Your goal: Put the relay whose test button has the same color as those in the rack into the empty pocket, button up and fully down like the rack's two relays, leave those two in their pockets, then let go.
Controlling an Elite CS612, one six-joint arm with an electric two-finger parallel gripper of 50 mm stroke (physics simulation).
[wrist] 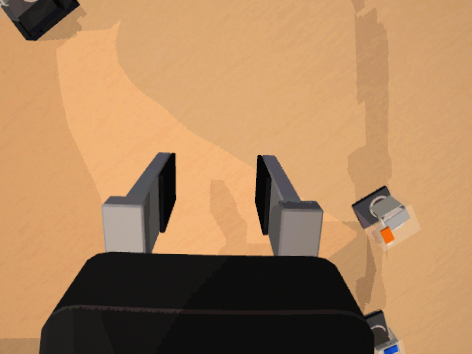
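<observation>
My gripper is open and empty, its two fingers apart high above the table. A relay with an orange test button lies on its side on the table, to the right of my fingers. Another relay, with a blue test button, shows in part at the bottom right, partly hidden behind the gripper body. A corner of the black rack shows at the top left. The rack's pockets and the button colors of its relays cannot be made out here.
The tan table top carries long shadows, one along the right side above the orange-button relay. The rack's edge cuts the top left corner of the view. The two loose relays stand apart from each other at the right.
</observation>
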